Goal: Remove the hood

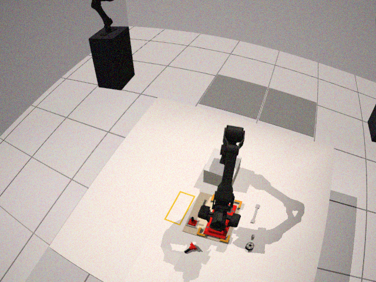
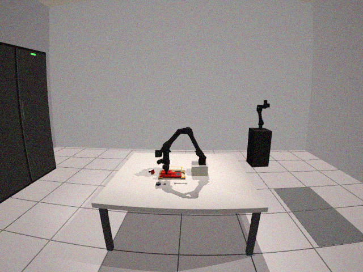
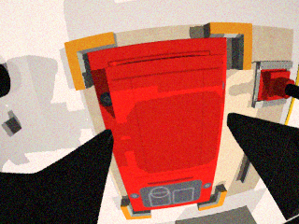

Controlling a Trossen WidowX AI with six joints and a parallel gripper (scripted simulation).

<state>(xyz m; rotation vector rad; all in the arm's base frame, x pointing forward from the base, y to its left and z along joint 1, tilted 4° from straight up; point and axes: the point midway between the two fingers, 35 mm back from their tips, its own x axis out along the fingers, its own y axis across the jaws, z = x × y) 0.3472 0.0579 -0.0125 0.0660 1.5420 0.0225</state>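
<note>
Now: gripper tip right at the hood. From my gripper tip the other things lie so: nut: 1 cm ahead, 18 cm to the left, 3 cm below; white bar: 13 cm behind, 16 cm to the left, 4 cm below; wheel: 7 cm ahead, 18 cm to the left, 3 cm below.
</note>
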